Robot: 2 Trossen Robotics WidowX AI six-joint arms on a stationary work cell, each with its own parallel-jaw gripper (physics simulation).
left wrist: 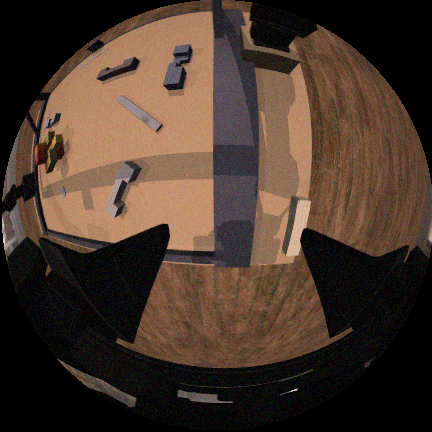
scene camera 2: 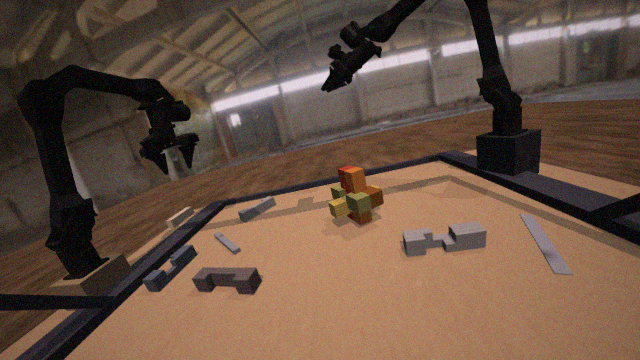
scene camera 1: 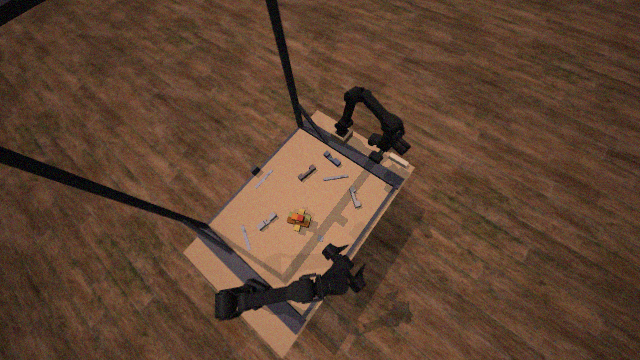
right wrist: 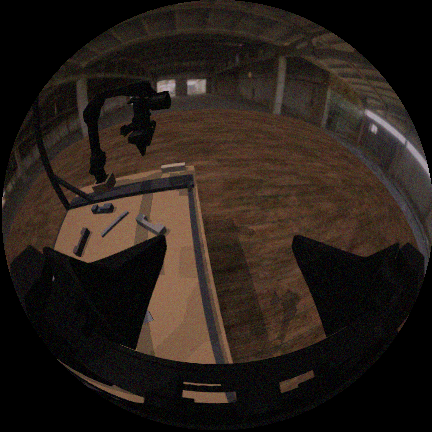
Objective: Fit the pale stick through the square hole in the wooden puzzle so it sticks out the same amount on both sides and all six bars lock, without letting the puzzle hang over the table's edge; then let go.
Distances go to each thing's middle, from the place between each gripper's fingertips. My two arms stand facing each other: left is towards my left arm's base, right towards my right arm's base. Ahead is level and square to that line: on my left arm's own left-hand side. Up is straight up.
Labels:
Right now my left hand is 110 mm short of the pale stick (left wrist: 299,206), 120 mm to the right of it and 180 mm above it. Also, from my left hand: black arm base (scene camera 2: 511,155): 280 mm behind, 890 mm to the right, 140 mm below.
My right hand is 35 cm past the black arm base, 36 cm to the left of it and 27 cm above it. From my right hand the other things lie so: pale stick 3 cm ahead, 65 cm to the left, 31 cm below.

